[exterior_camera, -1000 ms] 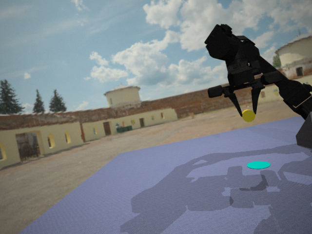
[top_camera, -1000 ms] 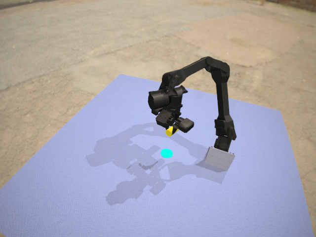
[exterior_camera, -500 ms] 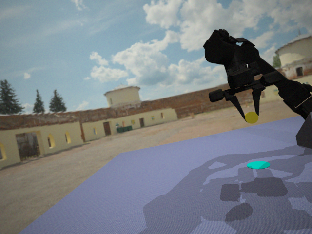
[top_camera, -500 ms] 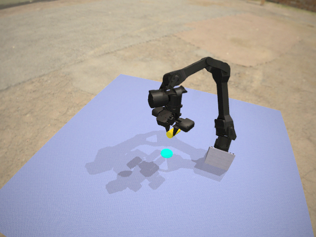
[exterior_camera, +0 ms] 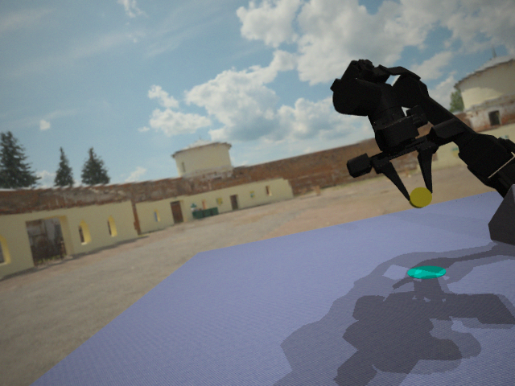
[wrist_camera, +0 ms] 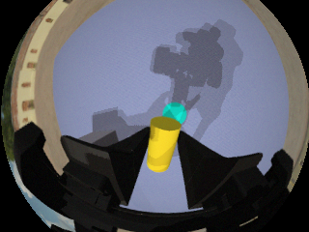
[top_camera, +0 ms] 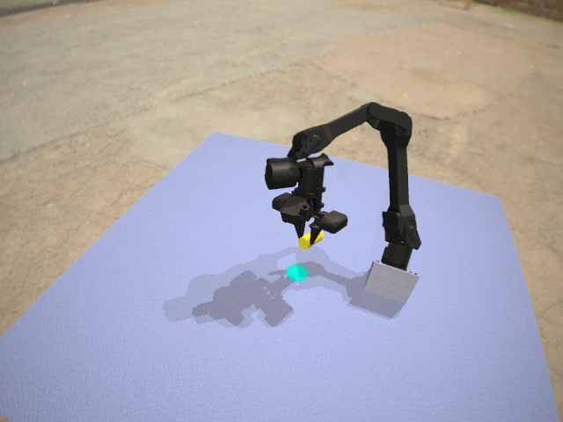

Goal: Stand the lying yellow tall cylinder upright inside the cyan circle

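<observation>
My gripper tip is now 130 mm above the cyan circle and 10 mm short of it. Also, from my gripper tip: yellow cylinder 20 mm to the right, 10 mm behind.
</observation>
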